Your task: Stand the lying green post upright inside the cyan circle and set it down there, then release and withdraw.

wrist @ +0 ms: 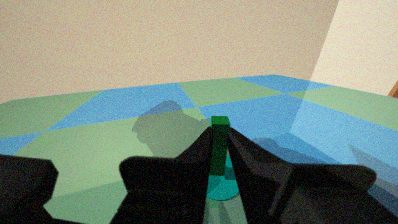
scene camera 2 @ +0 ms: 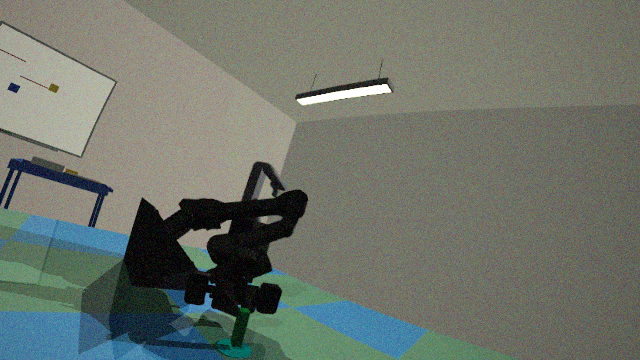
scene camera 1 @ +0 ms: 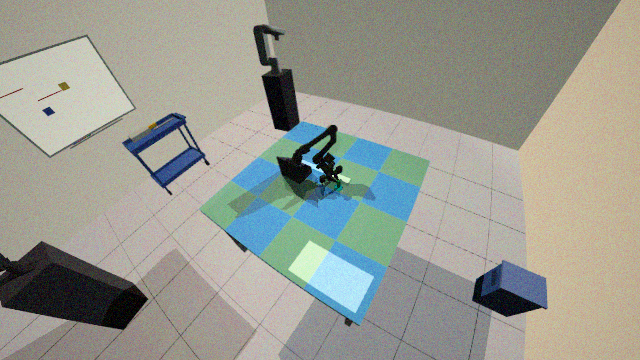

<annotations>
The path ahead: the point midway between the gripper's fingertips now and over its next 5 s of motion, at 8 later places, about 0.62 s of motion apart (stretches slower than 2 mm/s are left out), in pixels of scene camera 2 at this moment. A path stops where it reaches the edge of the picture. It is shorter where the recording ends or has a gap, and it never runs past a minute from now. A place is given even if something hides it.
The gripper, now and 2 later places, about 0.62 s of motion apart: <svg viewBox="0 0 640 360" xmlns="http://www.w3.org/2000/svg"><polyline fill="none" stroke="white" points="242,315 242,318 249,303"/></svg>
</annotations>
